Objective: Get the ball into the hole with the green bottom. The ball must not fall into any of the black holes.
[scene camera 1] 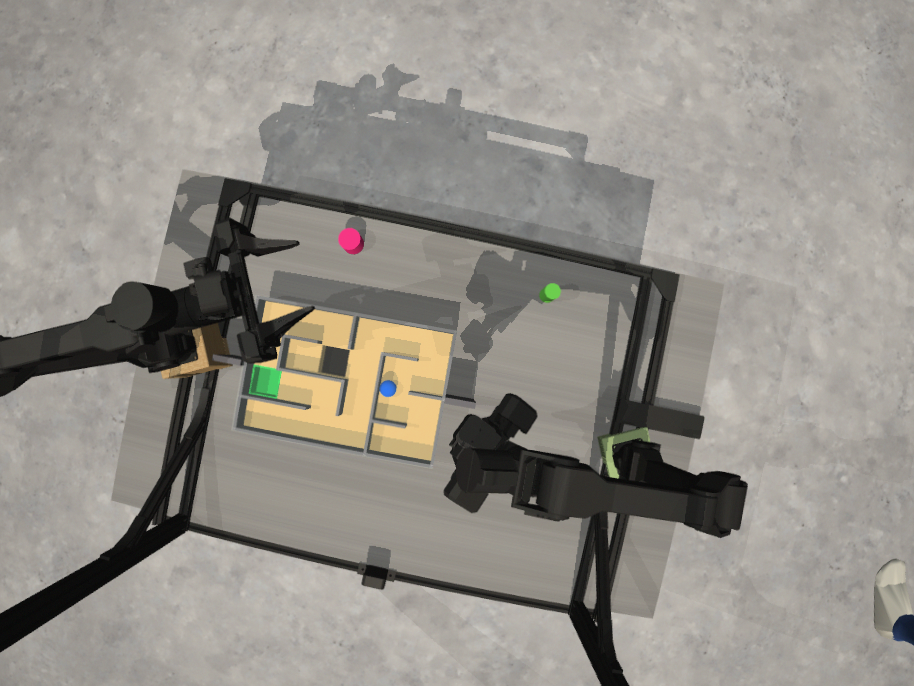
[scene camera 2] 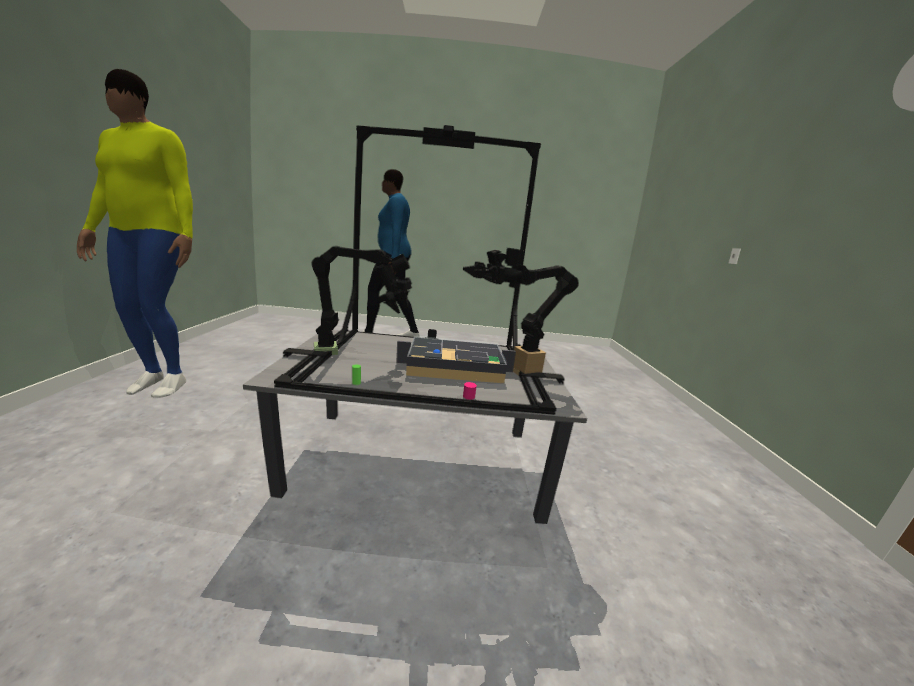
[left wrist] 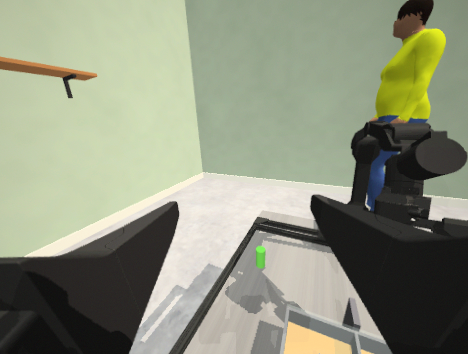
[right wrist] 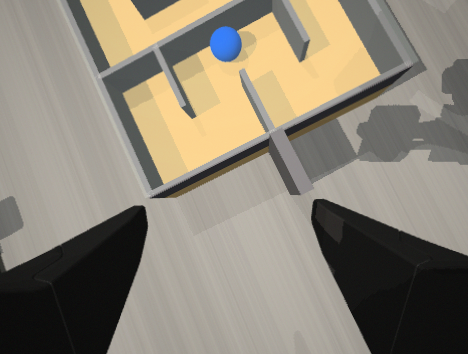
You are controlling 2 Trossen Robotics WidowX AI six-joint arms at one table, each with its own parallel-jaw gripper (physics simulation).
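The blue ball [scene camera 1: 387, 388] [scene camera 2: 437, 351] [right wrist: 225, 44] rests on the tan floor of the walled maze box [scene camera 1: 406, 445] [scene camera 2: 457, 374] [right wrist: 220, 145], beside the long inner wall and between two short walls. The green-bottomed hole [scene camera 1: 265, 381] [scene camera 2: 493, 359] is at the maze's left end in scene camera 1. A black hole [scene camera 1: 335, 361] lies between it and the ball. My right gripper [right wrist: 230, 212] [scene camera 2: 391, 304] is open and empty, above the table off the maze's right end in scene camera 1. My left gripper [scene camera 1: 305, 276] [left wrist: 244, 204] is open and empty, high near the maze's upper left corner.
A grey handle [right wrist: 292, 165] [scene camera 1: 459, 399] sticks out from the maze's end near my right gripper. A pink cylinder [scene camera 1: 350, 239] [scene camera 2: 469, 390] and a green cylinder [scene camera 1: 551, 291] [scene camera 2: 356, 375] [left wrist: 260, 257] stand on the table. A black frame [scene camera 1: 457, 232] surrounds the work area. Two people stand beyond the table.
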